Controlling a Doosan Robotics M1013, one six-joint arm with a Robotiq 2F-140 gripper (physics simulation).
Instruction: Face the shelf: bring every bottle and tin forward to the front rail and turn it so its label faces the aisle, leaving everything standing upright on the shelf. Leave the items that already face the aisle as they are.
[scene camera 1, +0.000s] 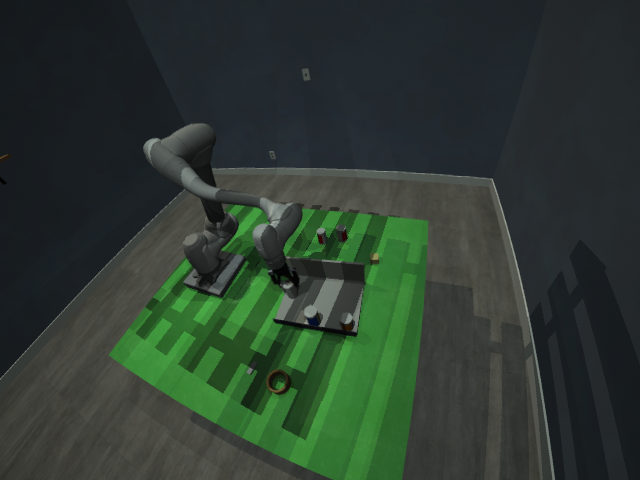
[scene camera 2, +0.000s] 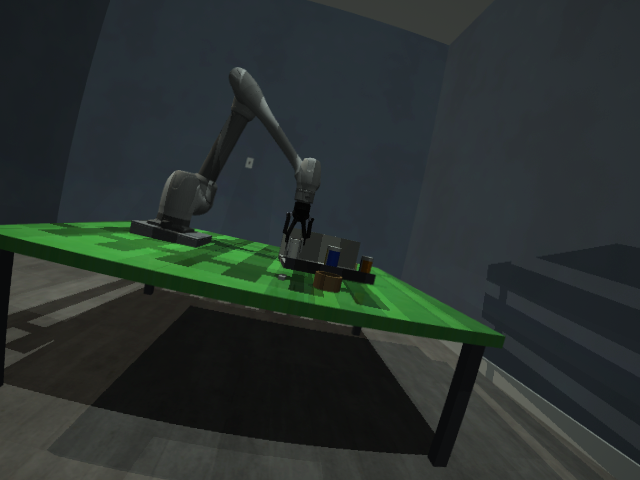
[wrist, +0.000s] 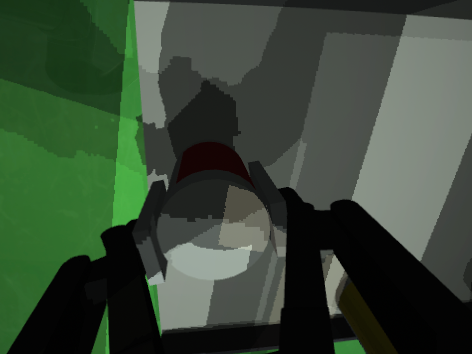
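Grey shelf tray (wrist: 361, 107), visible. Gripper (scene camera 2: 293, 251), visible. Wrist view too: gripper (wrist: 210, 191).
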